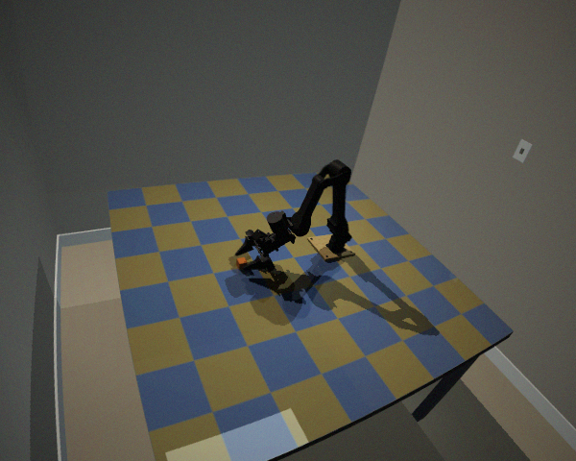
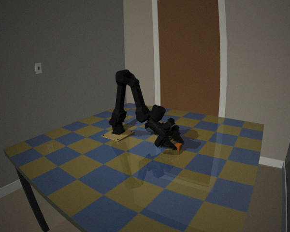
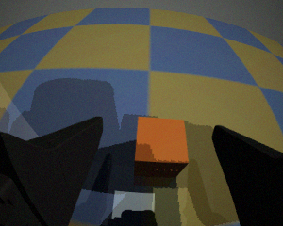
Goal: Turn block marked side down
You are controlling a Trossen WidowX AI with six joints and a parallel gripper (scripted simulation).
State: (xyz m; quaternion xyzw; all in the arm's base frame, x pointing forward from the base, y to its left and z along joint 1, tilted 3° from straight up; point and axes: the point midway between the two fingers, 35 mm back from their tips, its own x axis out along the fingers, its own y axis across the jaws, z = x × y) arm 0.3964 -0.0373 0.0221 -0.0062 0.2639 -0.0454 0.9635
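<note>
Right now my gripper tip is 1 cm past the orange block and 2 cm above it.
</note>
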